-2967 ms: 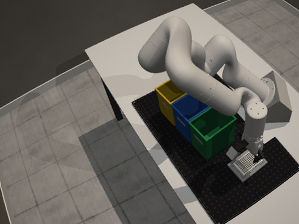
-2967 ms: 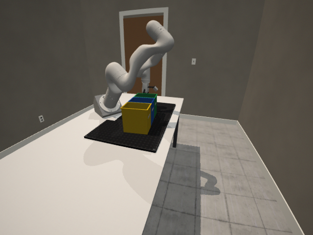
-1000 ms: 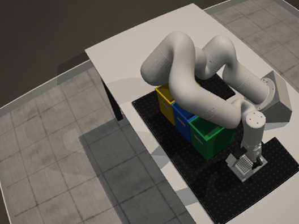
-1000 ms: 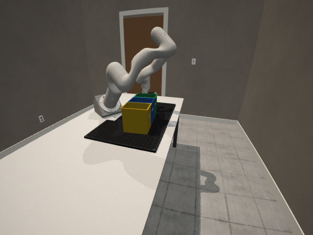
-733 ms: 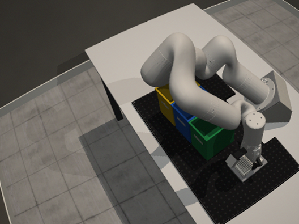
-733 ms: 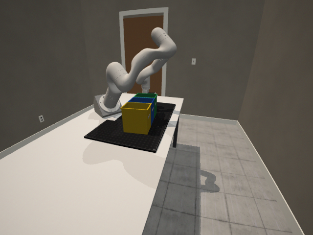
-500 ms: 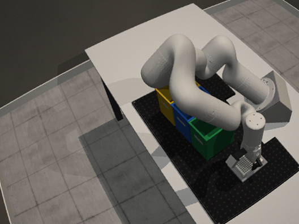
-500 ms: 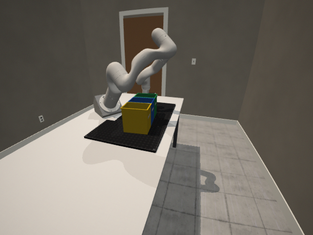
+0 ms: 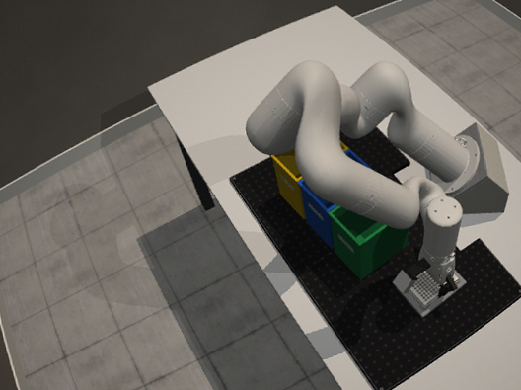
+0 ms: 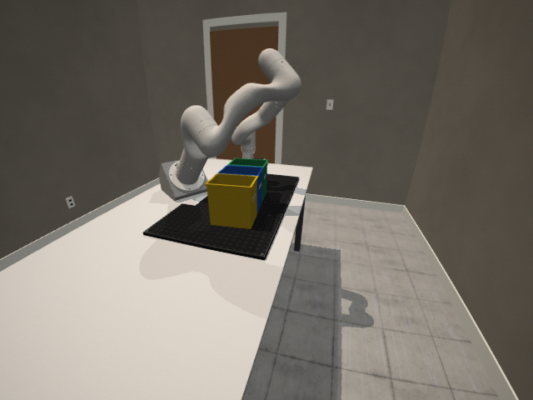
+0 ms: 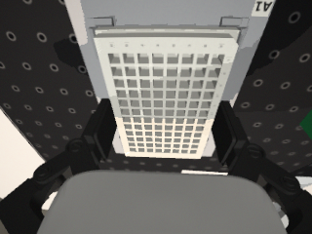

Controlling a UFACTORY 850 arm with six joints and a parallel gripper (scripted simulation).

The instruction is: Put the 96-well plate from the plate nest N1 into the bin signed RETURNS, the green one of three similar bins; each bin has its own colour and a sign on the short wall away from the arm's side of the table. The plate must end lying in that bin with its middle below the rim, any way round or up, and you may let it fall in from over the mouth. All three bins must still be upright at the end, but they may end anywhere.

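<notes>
Now: hand 1 cm above the white 96-well plate. Round my hand: blue bin 34 cm to the right, 6 cm above, 4 cm ahead; green bin 21 cm to the right, 6 cm above, 4 cm ahead; grey plate nest 2 cm below.
</notes>
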